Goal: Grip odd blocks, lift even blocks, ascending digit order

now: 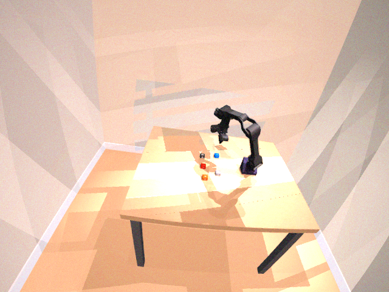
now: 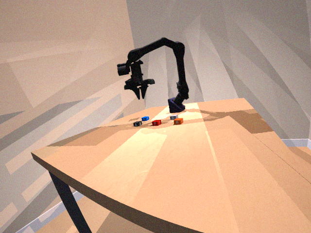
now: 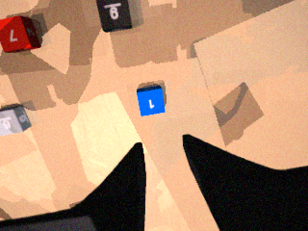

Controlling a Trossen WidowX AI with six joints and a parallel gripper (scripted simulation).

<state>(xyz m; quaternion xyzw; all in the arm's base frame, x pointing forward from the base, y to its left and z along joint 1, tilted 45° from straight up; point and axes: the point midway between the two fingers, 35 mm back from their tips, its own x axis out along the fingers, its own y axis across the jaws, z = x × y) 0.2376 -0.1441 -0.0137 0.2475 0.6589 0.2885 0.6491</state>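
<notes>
My gripper tip is 19 cm to the right of the grey block, 12 cm above it and 1 cm past it. Round my gripper tip: red block 14 cm to the left, 12 cm below, 9 cm ahead; blue block 12 cm below; dark block 12 cm below, 10 cm ahead, 3 cm to the left.
</notes>
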